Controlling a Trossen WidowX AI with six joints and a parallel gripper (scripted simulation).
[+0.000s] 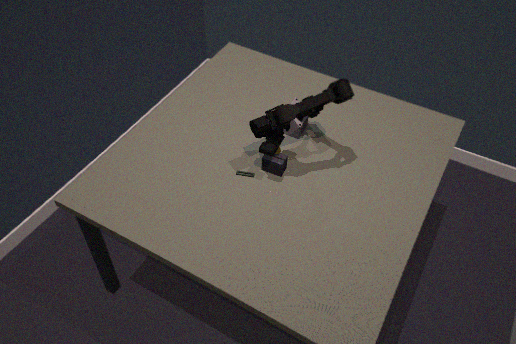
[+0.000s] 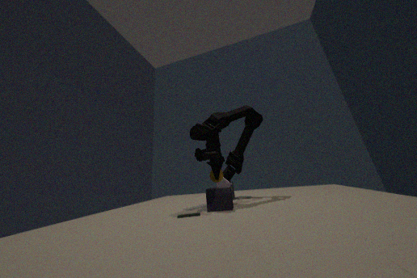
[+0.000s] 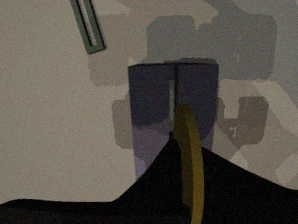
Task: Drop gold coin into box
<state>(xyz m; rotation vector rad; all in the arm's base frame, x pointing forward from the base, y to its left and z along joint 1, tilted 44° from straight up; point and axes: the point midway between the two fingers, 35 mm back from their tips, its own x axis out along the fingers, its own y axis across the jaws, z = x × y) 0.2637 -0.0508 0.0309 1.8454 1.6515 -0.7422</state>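
The gold coin is 20 mm above my gripper tip.
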